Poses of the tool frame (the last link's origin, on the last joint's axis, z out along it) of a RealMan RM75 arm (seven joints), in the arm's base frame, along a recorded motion.
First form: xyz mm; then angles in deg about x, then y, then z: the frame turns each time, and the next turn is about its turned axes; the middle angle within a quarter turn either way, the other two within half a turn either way.
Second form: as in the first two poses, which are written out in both.
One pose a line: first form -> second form
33 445 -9 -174.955 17.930 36.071 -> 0.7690 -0.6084 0.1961 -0.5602 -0.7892 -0.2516 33 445 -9
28 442 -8 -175.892 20.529 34.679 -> 0.7701 -0.5882 0.2469 -0.5328 -0.8059 -0.2579 28 442 -8
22 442 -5 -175.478 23.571 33.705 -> 0.7625 -0.5794 0.2879 -0.5086 -0.8118 -0.2868 22 442 -5
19 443 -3 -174.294 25.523 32.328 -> 0.7625 -0.5683 0.3091 -0.4826 -0.8179 -0.3133 19 443 -3
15 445 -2 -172.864 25.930 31.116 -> 0.7699 -0.5593 0.3073 -0.4647 -0.8214 -0.3306 15 445 -2
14 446 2 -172.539 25.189 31.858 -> 0.7686 -0.5703 0.2899 -0.4776 -0.8130 -0.3330 14 446 2
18 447 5 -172.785 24.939 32.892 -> 0.7614 -0.5832 0.2831 -0.4924 -0.8043 -0.3326 18 447 5
